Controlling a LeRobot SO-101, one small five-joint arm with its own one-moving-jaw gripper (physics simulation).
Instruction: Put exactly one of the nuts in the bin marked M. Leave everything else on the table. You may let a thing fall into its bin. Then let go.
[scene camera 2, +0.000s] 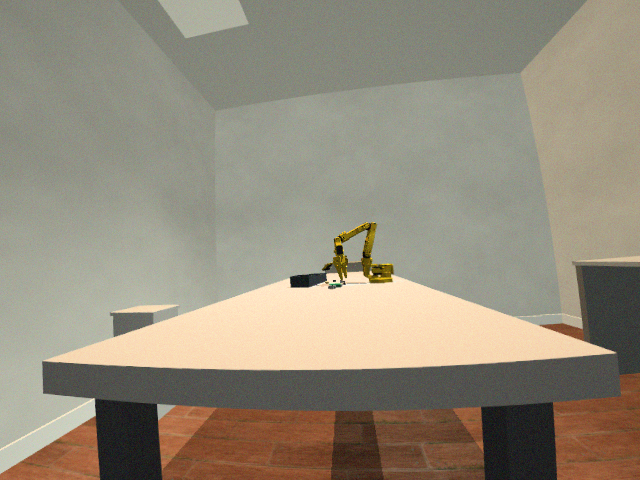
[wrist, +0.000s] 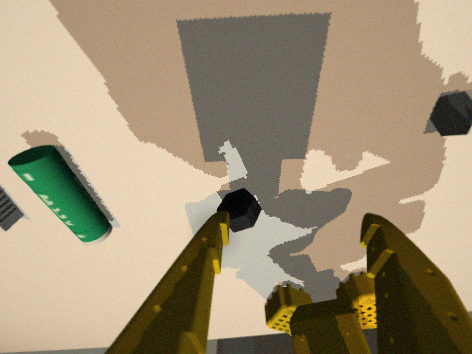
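Seen in the pictures: hand, its tool point: (scene camera 2: 341, 279) (wrist: 228, 223); arm's base, origin of its link: (scene camera 2: 376, 282) (wrist: 321, 290).
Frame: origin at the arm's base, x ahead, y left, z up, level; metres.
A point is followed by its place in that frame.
A black six-sided piece, by its shape a nut (wrist: 240, 210) @[z 0.013, x 0.134, y 0.023 m], lies on the table right beside the tip of the left-hand jaw in the wrist view; no hole shows in it. My gripper (wrist: 296, 217) (scene camera 2: 343, 279) @[z 0.022, x 0.139, y 0.026 m] is open with a wide gap between its jaws, its tips low over the table, with nothing held. The nut is at the left edge of that gap, not pressed from both sides. Dark bins (scene camera 2: 308, 280) @[z 0.028, x 0.272, y 0.055 m] stand left of the gripper in the scene view; no letter M can be read on them.
A green battery (wrist: 65, 197) @[z 0.012, x 0.166, y 0.086 m] (scene camera 2: 336, 284) @[z 0.011, x 0.159, y 0.099 m] lies left of the nut. Part of a grey ridged piece (wrist: 9, 210) @[z 0.004, x 0.166, y 0.135 m] shows at the left edge. A dark hexagonal head (wrist: 451, 114) @[z 0.007, x 0.145, y -0.053 m] lies at the upper right. The table (scene camera 2: 330, 330) @[z 0.000, x 0.147, y 0.616 m] reaches far toward the scene camera.
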